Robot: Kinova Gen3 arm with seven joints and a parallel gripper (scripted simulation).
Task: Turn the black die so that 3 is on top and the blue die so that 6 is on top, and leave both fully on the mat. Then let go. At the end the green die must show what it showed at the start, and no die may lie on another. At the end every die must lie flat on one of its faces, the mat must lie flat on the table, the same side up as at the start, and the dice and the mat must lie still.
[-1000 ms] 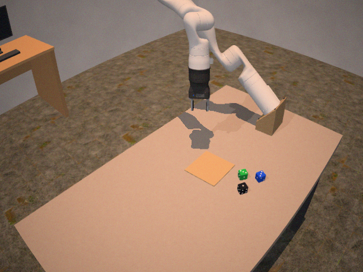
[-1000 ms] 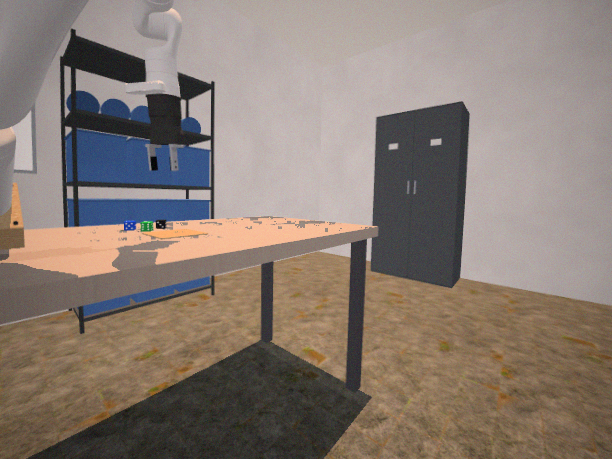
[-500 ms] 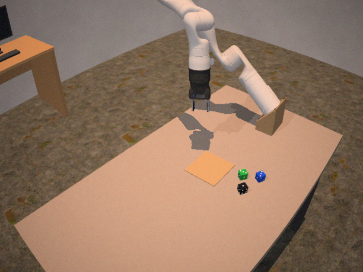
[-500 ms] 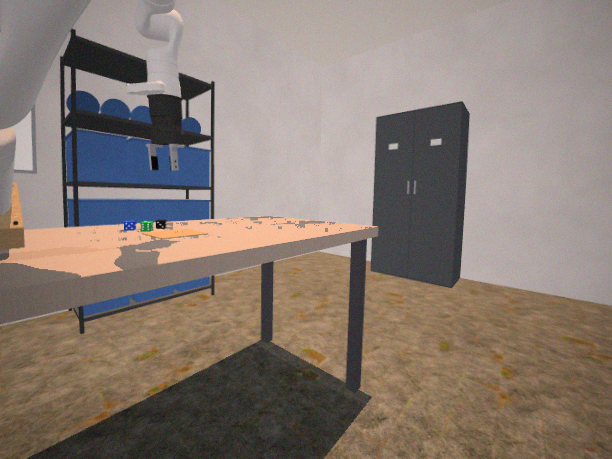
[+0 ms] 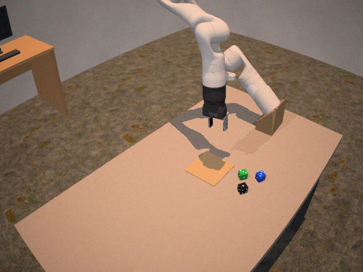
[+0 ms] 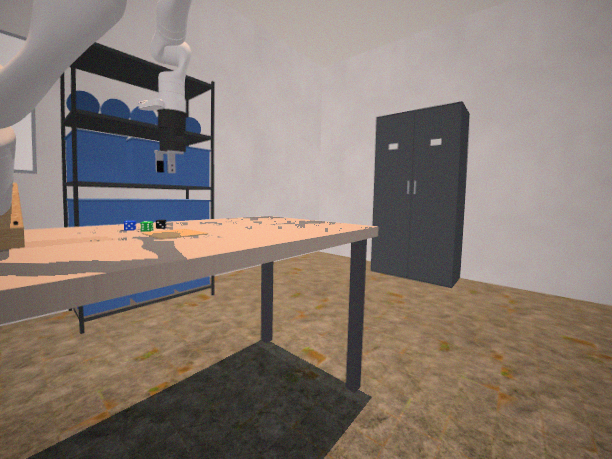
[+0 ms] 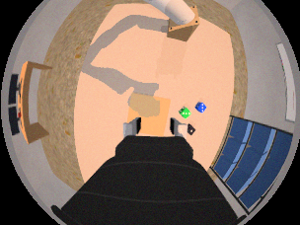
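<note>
The green die is 1 cm behind my hand, 12 cm to the left of it and 19 cm below it. From my hand the other things lie so: blue die: 4 cm behind, 18 cm to the left, 19 cm below; then black die: 5 cm ahead, 15 cm to the left, 19 cm below; then orange mat: 2 cm ahead, 1 cm to the right, 20 cm below.
</note>
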